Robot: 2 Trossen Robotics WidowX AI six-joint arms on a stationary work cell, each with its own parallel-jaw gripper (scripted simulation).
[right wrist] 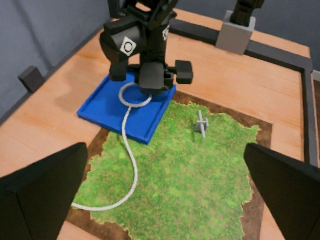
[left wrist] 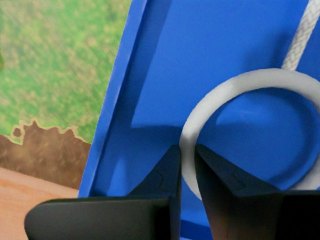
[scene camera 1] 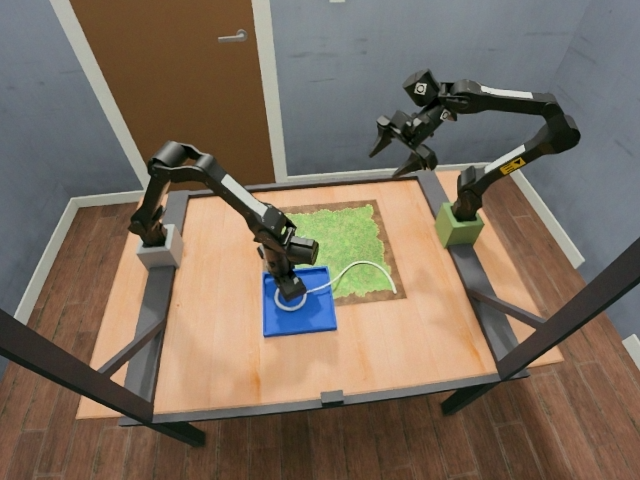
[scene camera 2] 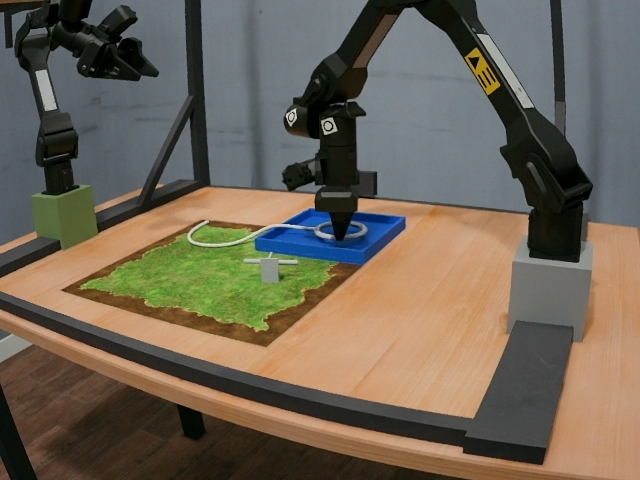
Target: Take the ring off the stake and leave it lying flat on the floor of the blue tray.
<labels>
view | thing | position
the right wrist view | my left gripper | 150,95
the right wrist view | my right gripper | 167,150
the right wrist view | blue tray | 104,104
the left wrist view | my left gripper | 186,151
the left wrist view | blue tray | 166,64
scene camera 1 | my left gripper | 284,285
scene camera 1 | my right gripper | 380,166
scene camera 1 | blue tray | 318,310
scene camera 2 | my left gripper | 339,239
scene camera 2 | my right gripper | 149,76
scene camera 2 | blue tray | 287,241
</labels>
